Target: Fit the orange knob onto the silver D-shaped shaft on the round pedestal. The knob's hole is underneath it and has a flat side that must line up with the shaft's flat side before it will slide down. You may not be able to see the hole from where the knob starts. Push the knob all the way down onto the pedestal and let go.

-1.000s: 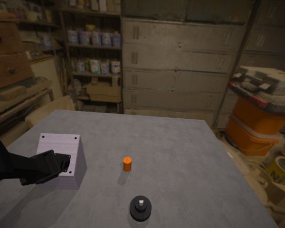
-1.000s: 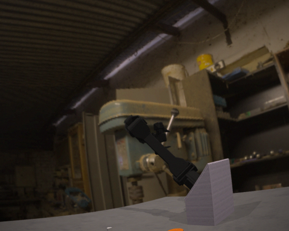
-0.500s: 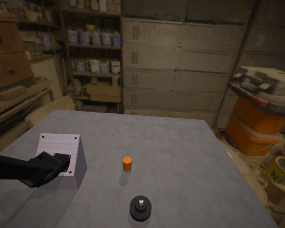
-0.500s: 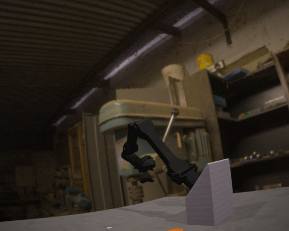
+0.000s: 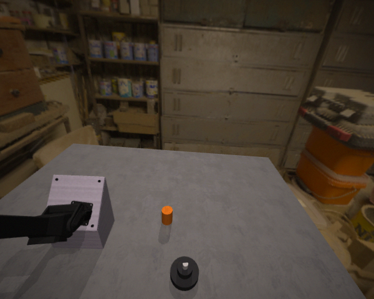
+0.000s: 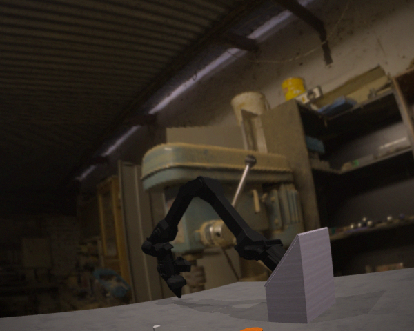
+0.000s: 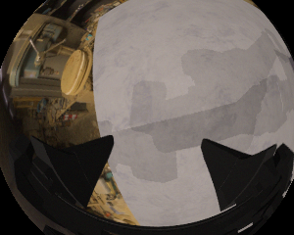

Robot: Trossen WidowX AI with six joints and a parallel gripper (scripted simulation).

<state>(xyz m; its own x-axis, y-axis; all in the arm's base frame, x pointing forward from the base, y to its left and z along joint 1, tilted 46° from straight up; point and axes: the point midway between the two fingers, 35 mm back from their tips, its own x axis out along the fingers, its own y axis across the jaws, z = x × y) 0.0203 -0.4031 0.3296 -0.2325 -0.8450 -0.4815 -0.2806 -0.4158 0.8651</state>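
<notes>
Now: gripper tip 24 cm short of the orange knob and 63 cm to the right of it. From my gripper tip the other things lie so: black round pedestal: 32 cm ahead, 45 cm to the left, 1 cm below.
</notes>
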